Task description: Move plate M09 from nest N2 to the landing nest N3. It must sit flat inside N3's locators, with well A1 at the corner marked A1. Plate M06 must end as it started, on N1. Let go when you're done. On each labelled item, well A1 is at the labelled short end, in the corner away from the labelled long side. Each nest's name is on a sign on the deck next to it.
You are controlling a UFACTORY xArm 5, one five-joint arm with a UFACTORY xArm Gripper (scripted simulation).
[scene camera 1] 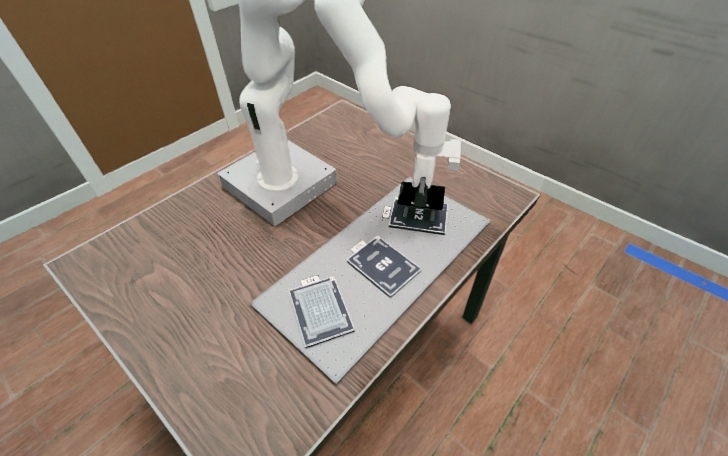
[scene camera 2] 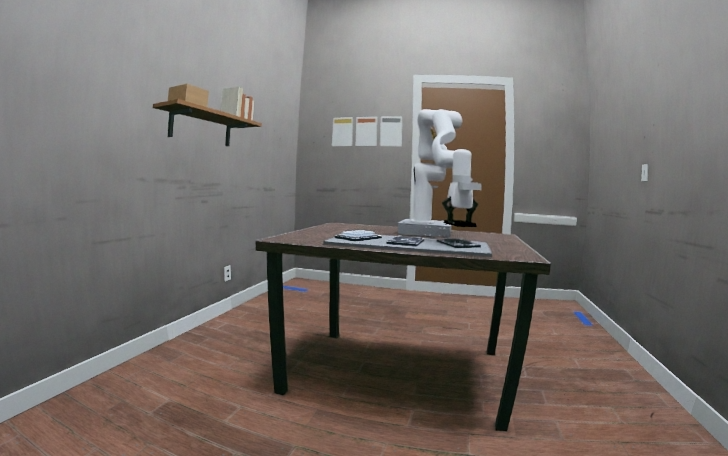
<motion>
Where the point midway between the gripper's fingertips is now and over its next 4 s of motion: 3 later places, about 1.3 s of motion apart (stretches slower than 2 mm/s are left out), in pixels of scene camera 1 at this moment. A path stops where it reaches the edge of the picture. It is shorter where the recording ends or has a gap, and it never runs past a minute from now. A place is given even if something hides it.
My gripper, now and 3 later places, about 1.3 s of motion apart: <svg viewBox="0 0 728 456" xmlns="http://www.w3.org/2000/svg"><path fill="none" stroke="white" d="M421 194L417 193L387 233L384 246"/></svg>
</motion>
